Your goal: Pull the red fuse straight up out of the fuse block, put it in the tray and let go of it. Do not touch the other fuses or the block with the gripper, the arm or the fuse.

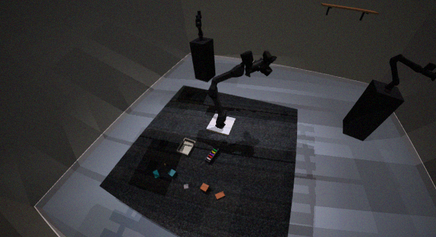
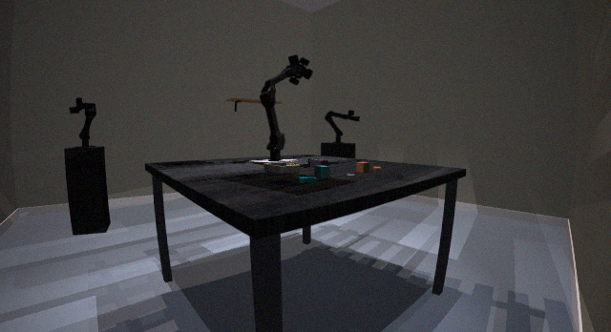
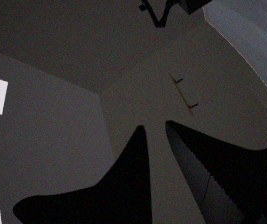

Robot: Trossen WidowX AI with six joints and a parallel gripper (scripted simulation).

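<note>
Right now the red fuse is 54 cm ahead of my gripper tip, 19 cm to the right of it and 58 cm below it. From my gripper tip the other things lie so: pale tray: 56 cm ahead, 41 cm to the right, 60 cm below.
</note>
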